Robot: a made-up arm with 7 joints. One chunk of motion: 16 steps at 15 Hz.
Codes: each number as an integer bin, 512 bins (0 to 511) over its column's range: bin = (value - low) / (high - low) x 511, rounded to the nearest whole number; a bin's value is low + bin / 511 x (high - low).
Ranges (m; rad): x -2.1..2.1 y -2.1..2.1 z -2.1..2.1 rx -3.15..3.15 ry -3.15..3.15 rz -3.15..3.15
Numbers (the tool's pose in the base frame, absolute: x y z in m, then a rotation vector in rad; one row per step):
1: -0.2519 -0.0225 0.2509 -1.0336 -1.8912 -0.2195
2: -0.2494 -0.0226 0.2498 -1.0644 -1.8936 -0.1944
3: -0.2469 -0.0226 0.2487 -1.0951 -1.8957 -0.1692
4: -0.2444 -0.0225 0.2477 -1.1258 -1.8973 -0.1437
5: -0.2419 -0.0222 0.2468 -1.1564 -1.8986 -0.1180
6: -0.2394 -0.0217 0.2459 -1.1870 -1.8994 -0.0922
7: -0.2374 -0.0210 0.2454 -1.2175 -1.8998 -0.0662
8: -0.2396 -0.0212 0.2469 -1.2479 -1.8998 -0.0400
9: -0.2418 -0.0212 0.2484 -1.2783 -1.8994 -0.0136
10: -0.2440 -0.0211 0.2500 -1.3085 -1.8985 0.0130
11: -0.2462 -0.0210 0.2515 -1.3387 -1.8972 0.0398
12: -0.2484 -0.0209 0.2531 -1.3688 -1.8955 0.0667
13: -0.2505 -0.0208 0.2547 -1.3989 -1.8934 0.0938
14: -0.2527 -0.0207 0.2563 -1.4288 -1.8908 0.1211
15: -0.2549 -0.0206 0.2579 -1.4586 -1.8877 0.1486
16: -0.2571 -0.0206 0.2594 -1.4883 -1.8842 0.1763
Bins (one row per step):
1: 225 253 286 172 102 238
2: 225 253 286 169 102 240
3: 225 253 286 167 102 242
4: 226 253 286 164 102 244
5: 226 253 286 162 102 246
6: 226 253 285 159 101 248
7: 227 253 285 157 101 250
8: 226 253 286 154 101 252
9: 226 253 286 152 101 254
10: 226 253 286 149 102 257
11: 226 253 286 147 102 259
12: 225 253 286 144 102 261
13: 225 253 286 142 102 263
14: 225 253 287 140 102 265
15: 224 253 287 137 102 268
16: 224 253 287 135 103 270

